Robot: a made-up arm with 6 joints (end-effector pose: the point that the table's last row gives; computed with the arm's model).
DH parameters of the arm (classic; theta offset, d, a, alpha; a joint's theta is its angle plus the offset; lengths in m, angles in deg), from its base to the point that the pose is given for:
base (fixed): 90 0.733 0.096 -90
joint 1: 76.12 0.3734 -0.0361 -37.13
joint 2: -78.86 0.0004 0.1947 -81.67
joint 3: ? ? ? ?
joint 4: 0 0.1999 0.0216 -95.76
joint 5: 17.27 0.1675 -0.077 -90
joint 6: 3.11 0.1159 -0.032 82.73
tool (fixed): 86.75 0.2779 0 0
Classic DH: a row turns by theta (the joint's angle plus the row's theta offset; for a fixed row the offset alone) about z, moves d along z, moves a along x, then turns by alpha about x.
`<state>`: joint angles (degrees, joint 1 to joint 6).
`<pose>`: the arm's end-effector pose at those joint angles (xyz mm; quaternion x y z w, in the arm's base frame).
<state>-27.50 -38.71 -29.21 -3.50 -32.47 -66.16</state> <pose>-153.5 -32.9 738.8 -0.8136 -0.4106 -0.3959 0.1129</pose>
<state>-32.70 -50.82 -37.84 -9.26 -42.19 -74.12</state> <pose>-121.3 20.2 804.3 -0.7073 -0.3789 -0.5332 0.2680</pose>
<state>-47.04 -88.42 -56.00 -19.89 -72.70 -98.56</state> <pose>-21.9 -160.7 846.8 -0.3678 0.0866 -0.7173 0.5855</pose>
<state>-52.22 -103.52 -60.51 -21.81 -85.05 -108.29</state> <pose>32.7 -216.8 701.0 -0.2632 0.3322 -0.6418 0.6391</pose>
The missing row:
joint 3: 19.04 -0.4184 -0.1158 95.76
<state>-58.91 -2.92 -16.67 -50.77 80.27 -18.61</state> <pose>-900.2 -2.9 857.3 -0.6619 0.1622 0.5794 0.4471</pose>
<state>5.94 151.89 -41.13 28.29 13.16 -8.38</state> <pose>-496.4 388.2 778.4 -0.0819 0.0233 0.3178 0.9443</pose>
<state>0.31 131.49 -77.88 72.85 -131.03 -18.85</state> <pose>-165.2 358.4 873.8 -0.3875 0.0899 -0.8436 0.3607</pose>
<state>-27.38 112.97 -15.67 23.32 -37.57 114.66</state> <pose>-489.4 350.1 467.5 -0.9796 -0.1433 -0.0954 0.1038</pose>
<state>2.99 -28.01 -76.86 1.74 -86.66 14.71</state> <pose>-502.3 105.4 809.0 -0.0579 -0.9720 -0.0089 0.2278</pose>
